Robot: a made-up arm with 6 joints.
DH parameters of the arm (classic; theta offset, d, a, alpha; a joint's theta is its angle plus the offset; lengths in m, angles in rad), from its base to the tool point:
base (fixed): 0.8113 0 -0.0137 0
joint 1: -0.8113 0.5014 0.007 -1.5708
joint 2: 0.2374 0 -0.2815 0
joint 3: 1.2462 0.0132 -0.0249 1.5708
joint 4: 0 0.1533 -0.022 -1.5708
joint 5: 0 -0.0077 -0.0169 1.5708
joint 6: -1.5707 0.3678 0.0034 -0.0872
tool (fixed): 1.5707 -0.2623 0 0
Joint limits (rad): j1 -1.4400..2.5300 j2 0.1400..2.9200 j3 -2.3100..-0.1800 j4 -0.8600..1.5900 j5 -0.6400..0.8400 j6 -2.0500..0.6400
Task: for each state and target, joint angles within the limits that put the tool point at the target. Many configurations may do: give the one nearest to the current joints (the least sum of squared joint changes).
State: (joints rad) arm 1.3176 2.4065 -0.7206 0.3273 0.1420 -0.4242
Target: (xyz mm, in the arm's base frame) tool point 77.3 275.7 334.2
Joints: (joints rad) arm 1.2867 2.5259 -0.7246 0.3297 0.1355 -0.4216
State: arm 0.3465 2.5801 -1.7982 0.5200 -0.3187 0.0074
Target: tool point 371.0 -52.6 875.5
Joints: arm 0.0280 1.9621 -2.0394 0.5546 -0.5001 0.0114
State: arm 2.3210 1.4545 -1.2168 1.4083 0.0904 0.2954
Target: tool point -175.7 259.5 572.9
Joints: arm 2.2420 1.7695 -0.8656 1.4727 0.0967 0.3220
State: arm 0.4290 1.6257 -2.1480 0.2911 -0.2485 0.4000
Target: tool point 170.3 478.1 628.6
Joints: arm 1.2558 2.3716 -1.8945 0.2049 -0.0936 0.3808
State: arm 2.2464 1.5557 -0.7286 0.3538 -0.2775 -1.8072
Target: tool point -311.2 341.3 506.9
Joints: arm 2.2708 2.3219 -1.2469 0.3106 -0.3807 -1.7641
